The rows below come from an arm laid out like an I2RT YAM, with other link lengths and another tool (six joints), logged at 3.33 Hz.
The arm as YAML. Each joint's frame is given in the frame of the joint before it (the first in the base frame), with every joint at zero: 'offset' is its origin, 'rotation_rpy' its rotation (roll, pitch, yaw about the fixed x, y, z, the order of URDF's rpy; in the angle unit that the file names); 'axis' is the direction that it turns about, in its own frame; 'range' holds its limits. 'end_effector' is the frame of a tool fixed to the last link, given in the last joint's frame.
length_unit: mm
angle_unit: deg
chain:
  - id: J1
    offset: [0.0, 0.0, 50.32]
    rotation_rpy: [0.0, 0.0, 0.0]
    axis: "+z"
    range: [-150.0, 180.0]
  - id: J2
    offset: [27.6, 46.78, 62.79]
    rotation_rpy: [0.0, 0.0, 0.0]
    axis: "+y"
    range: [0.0, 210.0]
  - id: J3
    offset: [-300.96, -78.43, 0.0]
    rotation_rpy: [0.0, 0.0, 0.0]
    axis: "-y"
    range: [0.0, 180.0]
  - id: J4
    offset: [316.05, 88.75, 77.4]
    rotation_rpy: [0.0, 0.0, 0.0]
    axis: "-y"
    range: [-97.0, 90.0]
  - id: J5
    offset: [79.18, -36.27, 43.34]
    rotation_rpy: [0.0, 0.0, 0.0]
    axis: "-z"
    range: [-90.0, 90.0]
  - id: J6
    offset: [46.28, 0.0, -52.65]
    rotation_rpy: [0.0, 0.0, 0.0]
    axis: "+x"
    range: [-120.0, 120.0]
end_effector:
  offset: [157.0, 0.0, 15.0]
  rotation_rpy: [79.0, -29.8, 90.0]
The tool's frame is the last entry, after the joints.
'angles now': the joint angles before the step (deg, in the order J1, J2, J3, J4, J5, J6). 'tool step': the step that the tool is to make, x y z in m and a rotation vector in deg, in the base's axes. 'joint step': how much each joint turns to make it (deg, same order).
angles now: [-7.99 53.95 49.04 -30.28 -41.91 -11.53]
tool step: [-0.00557 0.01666 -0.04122 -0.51 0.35 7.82]
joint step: [0.00 3.24 -4.44 2.18 -5.84 -7.39]
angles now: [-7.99 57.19 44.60 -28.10 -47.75 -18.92]
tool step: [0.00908 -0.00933 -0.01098 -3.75 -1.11 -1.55]
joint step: [0.00 0.91 -0.38 1.17 3.50 -2.42]
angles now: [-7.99 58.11 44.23 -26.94 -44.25 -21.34]
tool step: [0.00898 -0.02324 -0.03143 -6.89 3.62 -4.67]
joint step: [0.00 2.29 0.39 -2.56 8.42 -2.83]
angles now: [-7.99 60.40 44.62 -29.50 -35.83 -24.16]
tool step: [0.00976 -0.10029 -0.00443 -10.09 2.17 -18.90]
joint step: [-7.23 -1.42 1.62 -2.59 15.54 1.13]
